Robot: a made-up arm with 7 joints.
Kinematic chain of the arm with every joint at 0, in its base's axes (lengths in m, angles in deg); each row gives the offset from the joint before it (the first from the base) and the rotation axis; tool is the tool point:
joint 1: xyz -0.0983 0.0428 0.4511 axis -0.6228 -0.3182 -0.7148
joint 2: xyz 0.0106 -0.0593 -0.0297 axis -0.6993 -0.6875 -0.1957
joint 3: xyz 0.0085 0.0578 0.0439 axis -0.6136 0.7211 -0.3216
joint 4: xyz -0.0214 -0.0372 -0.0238 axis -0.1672 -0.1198 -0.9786
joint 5: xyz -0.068 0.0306 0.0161 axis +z
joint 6: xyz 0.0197 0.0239 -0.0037 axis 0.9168 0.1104 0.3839
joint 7: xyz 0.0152 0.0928 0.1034 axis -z
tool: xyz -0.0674 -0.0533 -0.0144
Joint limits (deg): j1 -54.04..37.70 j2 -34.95..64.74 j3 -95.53..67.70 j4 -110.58..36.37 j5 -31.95..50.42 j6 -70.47..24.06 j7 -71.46..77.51
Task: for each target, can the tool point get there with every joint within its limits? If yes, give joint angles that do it. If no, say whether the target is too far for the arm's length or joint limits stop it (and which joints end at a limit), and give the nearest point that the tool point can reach.
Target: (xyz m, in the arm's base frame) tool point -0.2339 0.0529 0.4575
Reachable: yes | joints -25.61 20.51 -54.42 2.30 -21.97 -8.80 12.02
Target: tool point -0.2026 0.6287 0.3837
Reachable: no: too far | nearest point -0.1662 0.3299 0.4121 | short by 0.302 m
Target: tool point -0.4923 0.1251 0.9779
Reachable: no: too far | nearest point -0.2777 0.0673 0.7280 | short by 0.334 m
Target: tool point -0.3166 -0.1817 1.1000
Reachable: no: too far | nearest point -0.1894 -0.0727 0.7742 | short by 0.366 m
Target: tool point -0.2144 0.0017 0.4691
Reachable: yes | joints -34.41 28.21 -11.61 -58.31 -6.95 -50.95 -45.79
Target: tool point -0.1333 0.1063 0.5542
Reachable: yes | joints -37.68 -1.49 44.19 -6.92 6.70 -43.02 -44.49
